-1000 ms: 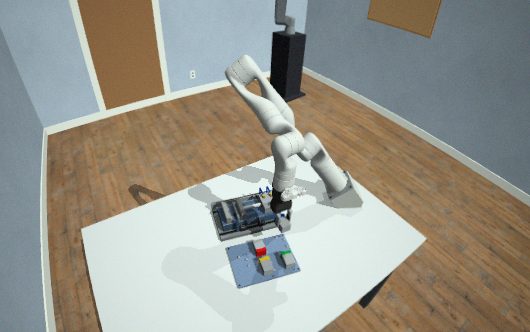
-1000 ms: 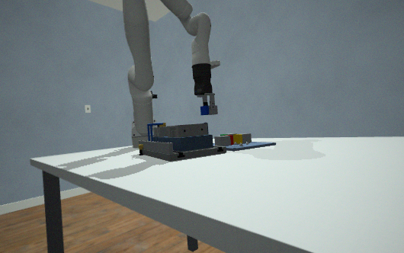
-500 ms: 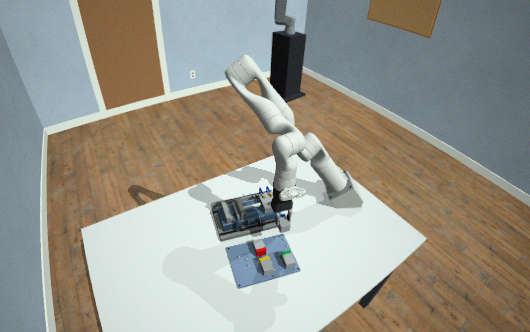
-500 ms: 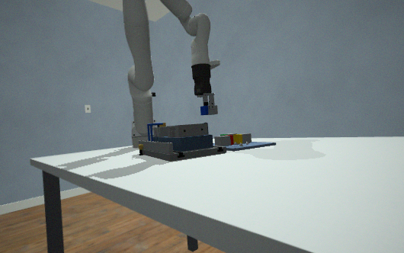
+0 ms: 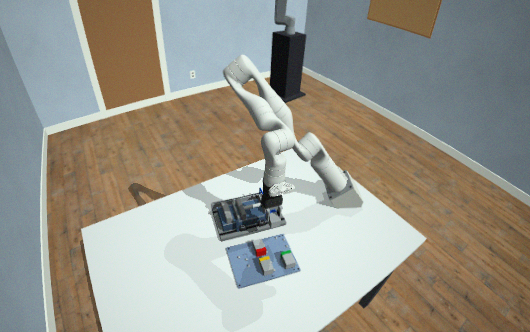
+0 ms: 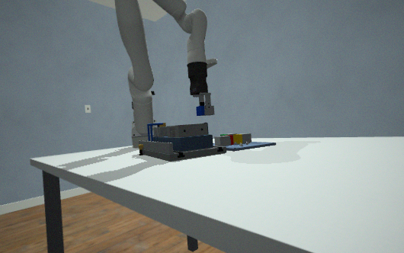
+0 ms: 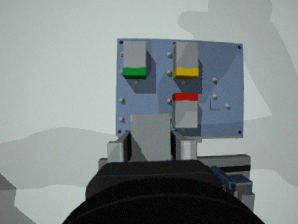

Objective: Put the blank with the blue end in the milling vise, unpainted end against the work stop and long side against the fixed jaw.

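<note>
The milling vise is 16 cm to the right of my hand, 13 cm below it and 1 cm behind it. The rest, counted from my hand: red-ended blank 14 cm below, 7 cm ahead, 1 cm to the left; blue-ended blank 2 cm below; green-ended blank 14 cm below, 12 cm to the left, 3 cm ahead.
</note>
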